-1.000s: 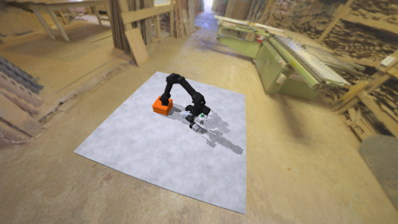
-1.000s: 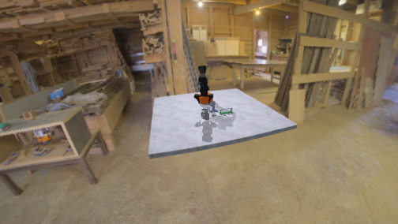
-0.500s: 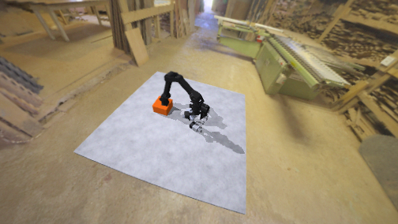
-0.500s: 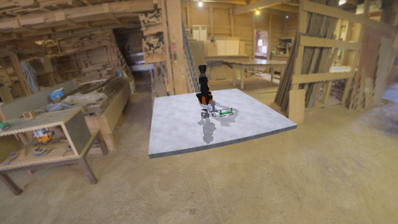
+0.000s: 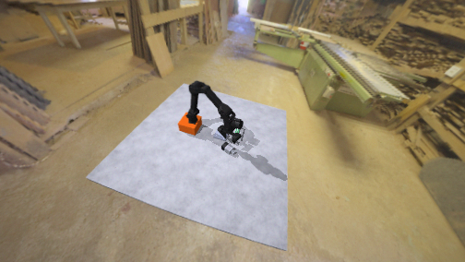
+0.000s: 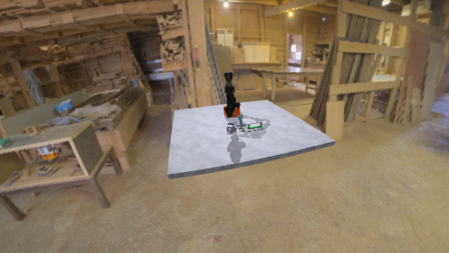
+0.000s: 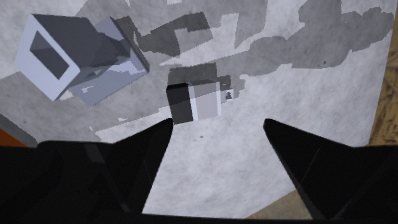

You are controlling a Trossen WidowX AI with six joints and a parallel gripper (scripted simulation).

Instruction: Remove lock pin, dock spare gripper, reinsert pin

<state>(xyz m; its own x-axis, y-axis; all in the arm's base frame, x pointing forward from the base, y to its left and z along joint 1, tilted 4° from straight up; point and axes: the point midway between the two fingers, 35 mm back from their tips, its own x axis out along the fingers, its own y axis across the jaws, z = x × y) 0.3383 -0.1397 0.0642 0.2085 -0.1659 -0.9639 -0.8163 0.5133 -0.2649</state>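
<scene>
Right now the spare gripper is 100 mm below my gripper tip and 10 mm to the right of it. Also, from my gripper tip: grey mount 130 mm to the left, 80 mm behind, 70 mm below; green strip 220 mm to the left, 90 mm below, 40 mm ahead.
</scene>
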